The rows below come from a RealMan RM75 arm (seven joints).
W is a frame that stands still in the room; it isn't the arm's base.
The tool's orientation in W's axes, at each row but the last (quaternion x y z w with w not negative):
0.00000 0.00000 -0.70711 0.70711
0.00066 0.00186 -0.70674 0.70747
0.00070 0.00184 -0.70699 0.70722
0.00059 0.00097 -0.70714 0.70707
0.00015 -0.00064 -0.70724 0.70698
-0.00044 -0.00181 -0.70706 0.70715
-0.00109 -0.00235 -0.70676 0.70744
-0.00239 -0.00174 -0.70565 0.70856
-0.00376 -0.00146 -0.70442 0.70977
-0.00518 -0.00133 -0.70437 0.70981
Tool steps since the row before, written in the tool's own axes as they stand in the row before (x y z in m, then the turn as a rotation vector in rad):
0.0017 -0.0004 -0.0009 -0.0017 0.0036 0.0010
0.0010 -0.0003 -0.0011 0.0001 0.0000 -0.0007
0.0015 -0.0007 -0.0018 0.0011 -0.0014 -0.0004
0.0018 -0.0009 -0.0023 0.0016 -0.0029 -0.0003
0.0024 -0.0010 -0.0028 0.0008 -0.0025 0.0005
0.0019 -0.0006 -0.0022 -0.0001 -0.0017 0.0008
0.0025 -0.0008 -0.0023 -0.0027 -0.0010 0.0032
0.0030 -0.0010 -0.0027 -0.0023 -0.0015 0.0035
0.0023 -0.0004 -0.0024 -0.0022 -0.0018 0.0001
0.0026 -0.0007 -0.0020 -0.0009 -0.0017 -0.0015
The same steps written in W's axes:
-0.0004 -0.0017 -0.0009 0.0036 0.0017 0.0010
-0.0003 -0.0010 -0.0011 0.0000 -0.0001 -0.0007
-0.0007 -0.0015 -0.0018 -0.0014 -0.0011 -0.0004
-0.0009 -0.0018 -0.0023 -0.0029 -0.0016 -0.0003
-0.0010 -0.0024 -0.0028 -0.0025 -0.0008 0.0005
-0.0006 -0.0019 -0.0022 -0.0017 0.0001 0.0008
-0.0008 -0.0025 -0.0023 -0.0010 0.0027 0.0032
-0.0010 -0.0030 -0.0027 -0.0015 0.0023 0.0035
-0.0004 -0.0023 -0.0024 -0.0018 0.0022 0.0001
-0.0007 -0.0026 -0.0020 -0.0017 0.0009 -0.0015

